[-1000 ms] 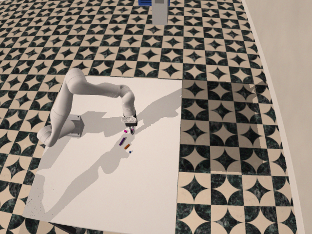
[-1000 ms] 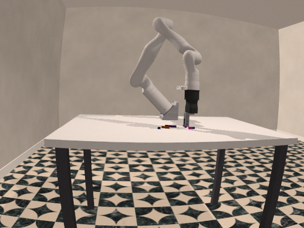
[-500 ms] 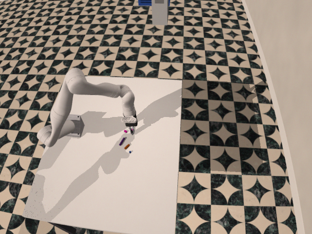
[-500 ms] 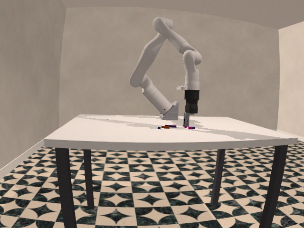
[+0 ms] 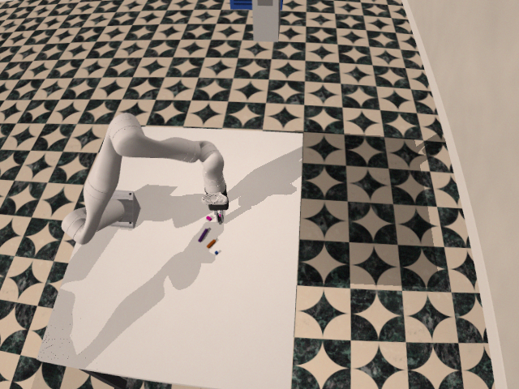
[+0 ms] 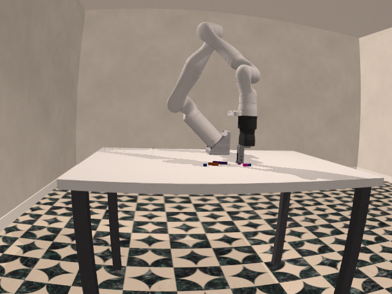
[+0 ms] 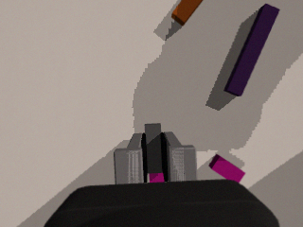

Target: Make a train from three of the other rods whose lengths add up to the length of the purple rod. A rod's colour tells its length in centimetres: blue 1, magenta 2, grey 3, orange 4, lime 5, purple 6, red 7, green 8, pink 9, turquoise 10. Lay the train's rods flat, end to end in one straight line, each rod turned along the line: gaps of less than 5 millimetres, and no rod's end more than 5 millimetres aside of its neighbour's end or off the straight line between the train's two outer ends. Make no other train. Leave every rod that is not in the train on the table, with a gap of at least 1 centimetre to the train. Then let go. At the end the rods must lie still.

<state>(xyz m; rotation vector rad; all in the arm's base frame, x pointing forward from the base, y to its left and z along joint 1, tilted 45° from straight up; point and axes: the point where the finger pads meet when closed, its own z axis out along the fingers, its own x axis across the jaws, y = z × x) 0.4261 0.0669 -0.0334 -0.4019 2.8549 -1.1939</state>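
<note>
Right now the grey rod is 20 mm below my hand. Round my hand: purple rod 50 mm behind, 70 mm to the right, 30 mm below; orange rod 10 mm behind, 100 mm to the right, 30 mm below.
</note>
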